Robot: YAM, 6 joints.
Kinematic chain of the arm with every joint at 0, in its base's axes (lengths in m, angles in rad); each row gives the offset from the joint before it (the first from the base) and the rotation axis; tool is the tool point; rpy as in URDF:
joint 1: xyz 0 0 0.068 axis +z
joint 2: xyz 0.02 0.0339 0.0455 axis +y
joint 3: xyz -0.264 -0.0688 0 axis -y
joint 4: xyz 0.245 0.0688 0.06 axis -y
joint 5: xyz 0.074 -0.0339 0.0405 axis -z
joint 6: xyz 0.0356 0 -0.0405 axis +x
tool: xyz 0 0 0 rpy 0 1.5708 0
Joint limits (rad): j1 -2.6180..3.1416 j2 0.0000..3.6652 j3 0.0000..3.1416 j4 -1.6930..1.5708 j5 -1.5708..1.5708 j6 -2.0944..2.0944
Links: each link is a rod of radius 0.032 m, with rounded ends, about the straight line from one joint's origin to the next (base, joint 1, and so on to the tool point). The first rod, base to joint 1, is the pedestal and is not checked.
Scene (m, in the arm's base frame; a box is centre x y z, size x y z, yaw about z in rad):
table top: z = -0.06
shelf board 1: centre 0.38 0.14 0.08 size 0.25 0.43 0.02 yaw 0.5
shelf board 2: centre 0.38 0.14 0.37 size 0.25 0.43 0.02 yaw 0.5
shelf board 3: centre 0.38 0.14 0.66 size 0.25 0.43 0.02 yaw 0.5
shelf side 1: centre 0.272 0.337 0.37 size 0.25 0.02 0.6 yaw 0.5
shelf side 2: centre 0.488 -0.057 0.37 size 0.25 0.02 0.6 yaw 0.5
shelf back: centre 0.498 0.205 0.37 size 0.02 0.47 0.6 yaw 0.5
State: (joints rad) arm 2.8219 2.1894 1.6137 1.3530 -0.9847 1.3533
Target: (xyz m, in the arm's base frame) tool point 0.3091 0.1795 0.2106
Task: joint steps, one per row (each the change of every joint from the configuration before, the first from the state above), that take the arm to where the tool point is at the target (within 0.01 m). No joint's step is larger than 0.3 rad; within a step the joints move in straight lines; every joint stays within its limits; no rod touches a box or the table.
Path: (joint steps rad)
1: -0.2738 -0.1176 -0.1720 0.0242 -0.0146 0.0000
2: -0.2739 -0.1177 -0.1719 0.0242 -0.0146 0.0000
3: -0.2738 -0.1176 -0.1720 0.0242 -0.0146 0.0000
4: -0.2738 -0.1177 -0.1720 0.0242 -0.0146 0.0000
5: -0.2738 -0.1176 -0.1720 0.0242 -0.0146 0.0000
6: -0.2739 -0.1177 -0.1719 0.0242 -0.0146 0.0000
7: -0.2738 -0.1176 -0.1720 0.0242 -0.0146 0.0000
8: -0.2738 -0.1177 -0.1720 0.0242 -0.0146 0.0000
9: -0.2738 -0.1176 -0.1719 0.0242 -0.0146 0.0000
10: 0.0287 0.2529 0.2446 -0.0305 0.0477 0.0000
11: 0.0288 0.2528 0.2445 -0.0304 0.0477 0.0000
12: 0.0287 0.2529 0.2446 -0.0305 0.0477 0.0000

